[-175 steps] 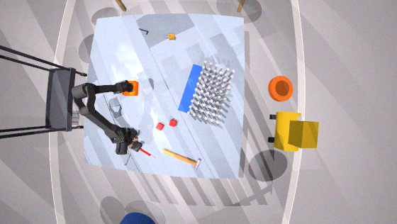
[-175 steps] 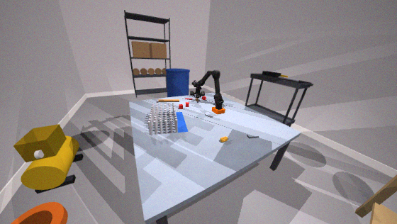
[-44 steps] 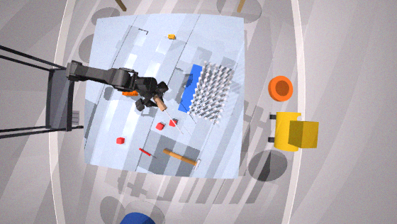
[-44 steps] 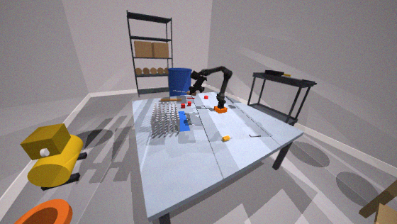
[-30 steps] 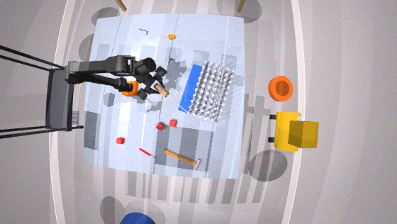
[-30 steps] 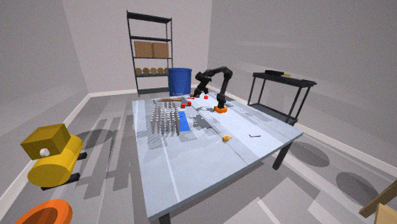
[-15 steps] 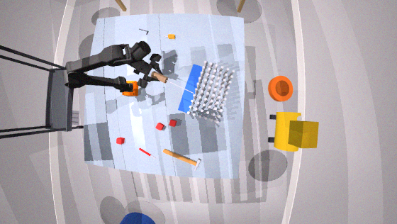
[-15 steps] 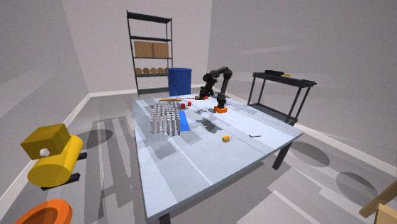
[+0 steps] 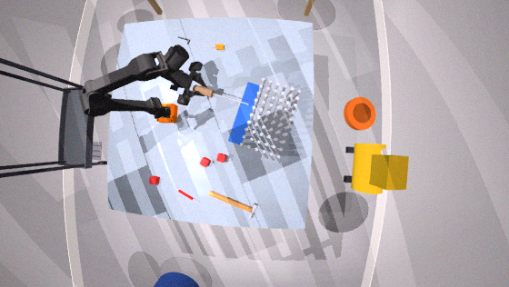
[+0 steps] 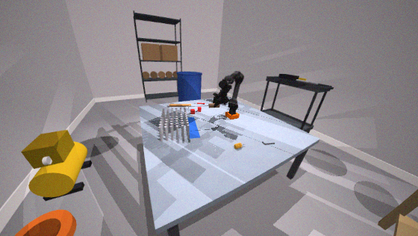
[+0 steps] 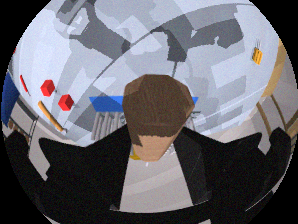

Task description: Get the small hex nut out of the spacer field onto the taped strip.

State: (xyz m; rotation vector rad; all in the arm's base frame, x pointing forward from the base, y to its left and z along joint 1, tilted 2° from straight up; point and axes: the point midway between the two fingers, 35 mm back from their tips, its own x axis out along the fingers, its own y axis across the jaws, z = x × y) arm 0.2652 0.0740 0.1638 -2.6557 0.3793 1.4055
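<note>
Right now my gripper tip is 18 cm above the blue taped strip, 17 cm short of it and 5 cm to the left of it. The rest, counted from my gripper tip: red-handled tool: 56 cm to the right, 17 cm below, 12 cm behind; then dark angled hook: 41 cm to the left, 22 cm behind, 17 cm below; then orange piece: 35 cm to the left, 16 cm below, 1 cm behind.
</note>
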